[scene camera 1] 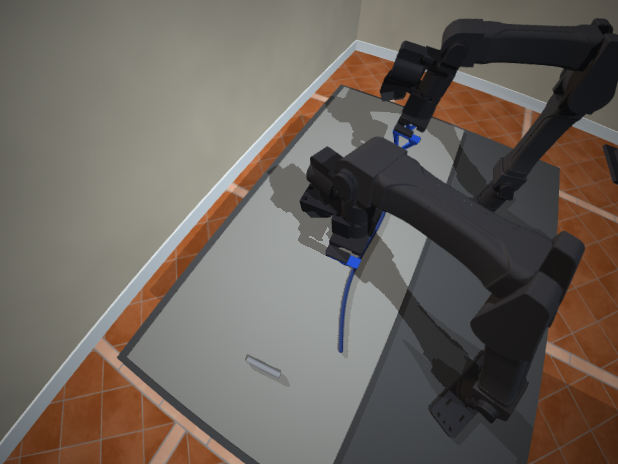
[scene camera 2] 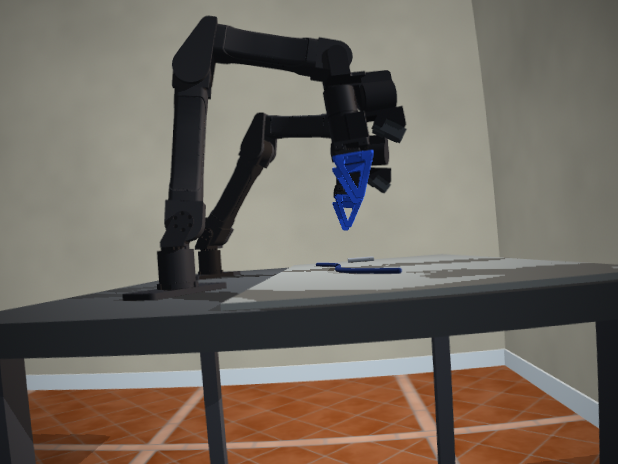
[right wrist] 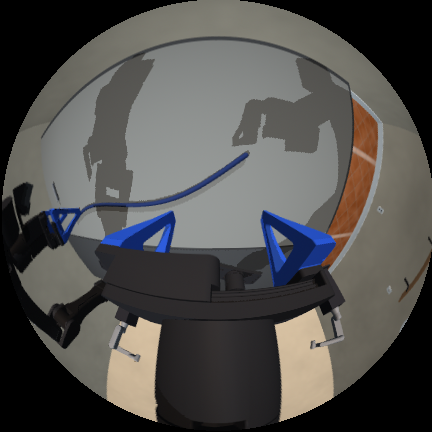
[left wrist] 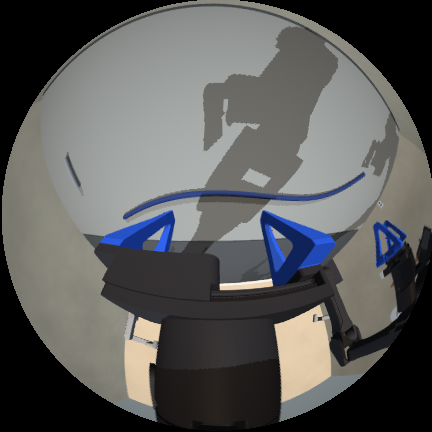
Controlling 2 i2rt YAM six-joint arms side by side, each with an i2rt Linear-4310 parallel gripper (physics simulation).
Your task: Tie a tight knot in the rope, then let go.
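Where they show: left gripper, fingertip midpoint: (scene camera 1: 353, 245) (scene camera 2: 346, 228) (right wrist: 72, 211) (left wrist: 217, 214); right gripper, fingertip midpoint: (scene camera 1: 402, 140) (scene camera 2: 358, 200) (right wrist: 217, 215) (left wrist: 380, 222); left arm's base, link origin: (scene camera 1: 468, 391) (scene camera 2: 210, 277); right arm's base, link origin: (scene camera 1: 486, 203) (scene camera 2: 178, 293) (right wrist: 233, 273).
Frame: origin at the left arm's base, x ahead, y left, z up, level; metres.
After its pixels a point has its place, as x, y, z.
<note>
The blue rope (scene camera 1: 341, 320) @(0.295, 0.138, 0.017) (scene camera 2: 370, 270) @(0.571, -0.269, 0.014) (left wrist: 225, 193) @(0.392, 0.001, 0.018) (right wrist: 125, 204) @(0.429, -0.089, 0.018) lies on the table in one long, shallow S-curve, with no loop or crossing showing. Both its ends are free. In scene camera 1 the left arm hides part of it. My left gripper (scene camera 1: 342, 259) (scene camera 2: 346, 227) @(0.406, 0.029, 0.102) (left wrist: 217, 214) @(0.406, 0.029, 0.102) is open and empty, above the rope and pointing down. My right gripper (scene camera 1: 407, 142) @(0.560, -0.273, 0.139) (scene camera 2: 357, 201) @(0.560, -0.273, 0.139) (right wrist: 217, 215) @(0.560, -0.273, 0.139) is open and empty, pointing down above the table near the rope's far end in scene camera 1.
A small grey rod (scene camera 1: 263, 366) @(0.316, 0.338, 0.021) (scene camera 2: 361, 260) @(0.319, 0.334, 0.012) (left wrist: 73, 172) @(0.315, 0.331, 0.012) lies on the light part of the table (scene camera 1: 200, 320) @(0.488, 0.415, 0.008), beyond the rope's near end in scene camera 1. A dark strip (scene camera 1: 400, 400) of the table carries the arm bases. Both arms arch over the table side by side.
</note>
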